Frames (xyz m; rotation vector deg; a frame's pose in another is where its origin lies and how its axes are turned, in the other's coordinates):
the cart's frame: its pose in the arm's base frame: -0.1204 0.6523 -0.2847 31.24 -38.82 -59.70
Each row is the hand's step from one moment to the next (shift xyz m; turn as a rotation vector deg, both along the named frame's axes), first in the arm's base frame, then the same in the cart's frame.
Working: the arm's base frame: its pose in the cart's frame: 0.7030 0.0027 0.1637 -31.24 38.82 59.70

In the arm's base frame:
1: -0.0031 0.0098 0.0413 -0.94 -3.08 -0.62
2: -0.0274 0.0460 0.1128 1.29 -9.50 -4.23
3: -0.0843 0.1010 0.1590 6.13 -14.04 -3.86
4: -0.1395 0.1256 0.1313 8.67 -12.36 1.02
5: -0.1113 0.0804 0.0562 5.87 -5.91 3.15
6: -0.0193 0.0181 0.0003 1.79 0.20 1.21
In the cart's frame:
1: 0.0002 0.0309 0.0293 2.33 -2.25 0.55
2: -0.0235 0.0809 0.0922 8.03 -6.05 -2.94
3: -0.0814 0.1018 0.1600 13.89 -4.78 -5.82
4: -0.1293 0.0599 0.1794 14.42 0.80 -4.53
5: -0.0970 0.0060 0.1121 8.13 3.25 -1.62
6: -0.0229 -0.0038 0.0127 0.72 1.98 -0.51

